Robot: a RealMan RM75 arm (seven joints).
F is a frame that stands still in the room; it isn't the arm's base.
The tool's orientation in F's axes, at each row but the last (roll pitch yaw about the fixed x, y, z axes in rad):
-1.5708, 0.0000, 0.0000
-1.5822, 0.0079, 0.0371
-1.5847, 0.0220, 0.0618
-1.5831, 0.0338, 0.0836
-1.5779, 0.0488, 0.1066
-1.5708, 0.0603, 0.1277
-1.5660, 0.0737, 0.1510
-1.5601, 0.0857, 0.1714
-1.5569, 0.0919, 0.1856
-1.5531, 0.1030, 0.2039
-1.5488, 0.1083, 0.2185
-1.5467, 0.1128, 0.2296
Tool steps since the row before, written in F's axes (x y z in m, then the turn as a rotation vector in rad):
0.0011, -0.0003, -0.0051, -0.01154, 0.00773, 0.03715
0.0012, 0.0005, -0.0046, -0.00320, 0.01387, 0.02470
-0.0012, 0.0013, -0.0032, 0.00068, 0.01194, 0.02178
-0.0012, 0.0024, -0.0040, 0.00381, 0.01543, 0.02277
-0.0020, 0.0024, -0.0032, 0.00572, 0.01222, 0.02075
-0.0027, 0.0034, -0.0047, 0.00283, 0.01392, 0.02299
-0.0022, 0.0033, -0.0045, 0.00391, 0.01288, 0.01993
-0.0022, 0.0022, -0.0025, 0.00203, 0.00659, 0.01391
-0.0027, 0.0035, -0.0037, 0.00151, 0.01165, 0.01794
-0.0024, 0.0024, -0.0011, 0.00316, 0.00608, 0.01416
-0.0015, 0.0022, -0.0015, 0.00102, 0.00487, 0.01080
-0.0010, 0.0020, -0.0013, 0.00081, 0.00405, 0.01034
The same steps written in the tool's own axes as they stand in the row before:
0.0011, 0.0051, -0.0003, -0.01154, -0.03715, 0.00773
0.0013, 0.0046, 0.0005, -0.00288, -0.02484, 0.01370
-0.0010, 0.0032, 0.0014, 0.00094, -0.02197, 0.01157
-0.0009, 0.0040, 0.0025, 0.00431, -0.02311, 0.01477
-0.0016, 0.0033, 0.0026, 0.00597, -0.02115, 0.01139
-0.0020, 0.0048, 0.0037, 0.00319, -0.02322, 0.01345
-0.0013, 0.0046, 0.0036, 0.00432, -0.02024, 0.01224
-0.0016, 0.0027, 0.0025, 0.00192, -0.01406, 0.00630
-0.0017, 0.0039, 0.0039, 0.00197, -0.01804, 0.01142
-0.0017, 0.0013, 0.0028, 0.00285, -0.01443, 0.00557
-0.0008, 0.0017, 0.0024, 0.00087, -0.01086, 0.00477
-0.0004, 0.0014, 0.0021, 0.00054, -0.01037, 0.00401

